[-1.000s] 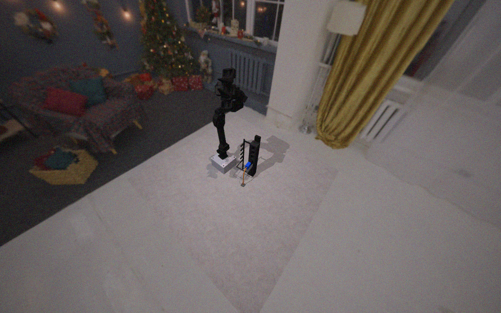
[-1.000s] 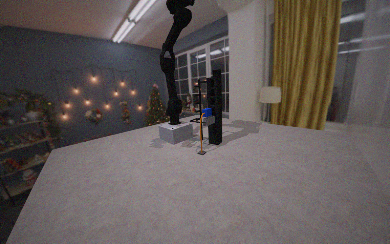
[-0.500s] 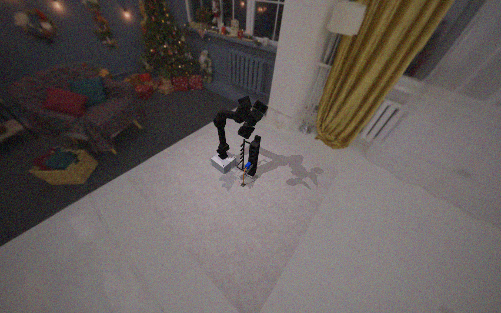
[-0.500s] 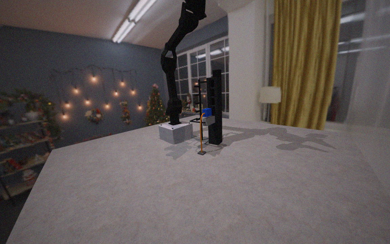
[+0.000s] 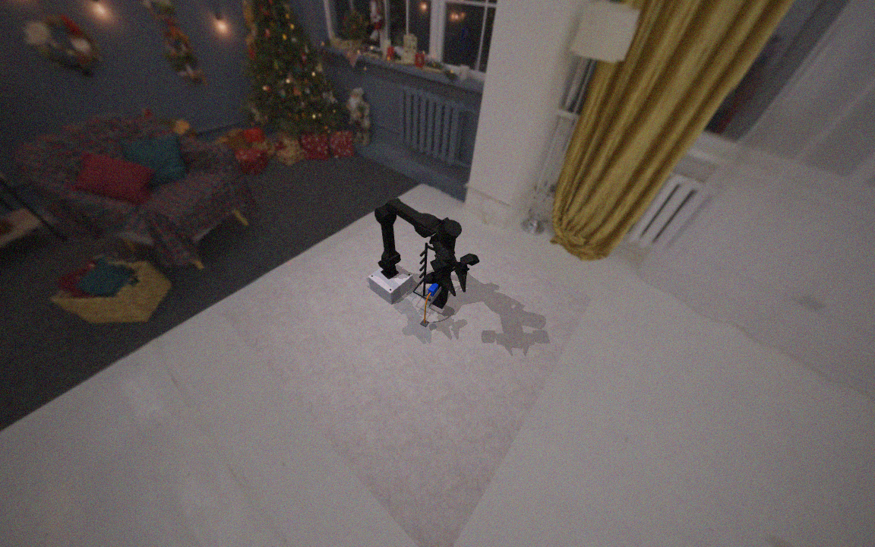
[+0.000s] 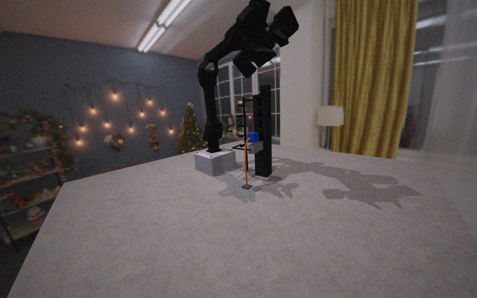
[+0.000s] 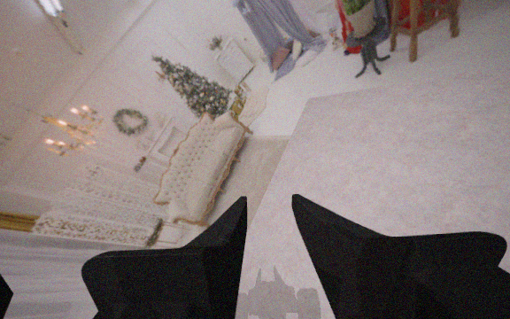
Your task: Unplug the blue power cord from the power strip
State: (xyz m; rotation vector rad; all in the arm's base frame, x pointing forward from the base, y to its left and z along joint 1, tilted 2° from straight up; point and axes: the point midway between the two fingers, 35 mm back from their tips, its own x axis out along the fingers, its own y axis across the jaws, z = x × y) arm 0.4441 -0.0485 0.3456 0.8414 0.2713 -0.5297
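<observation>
The blue plug lies 22 cm below my gripper tip, 21 cm behind it and 11 cm to the left of it. From my gripper tip the other things lie so: dark anchor: 41 cm below, 19 cm behind, 4 cm to the left.
</observation>
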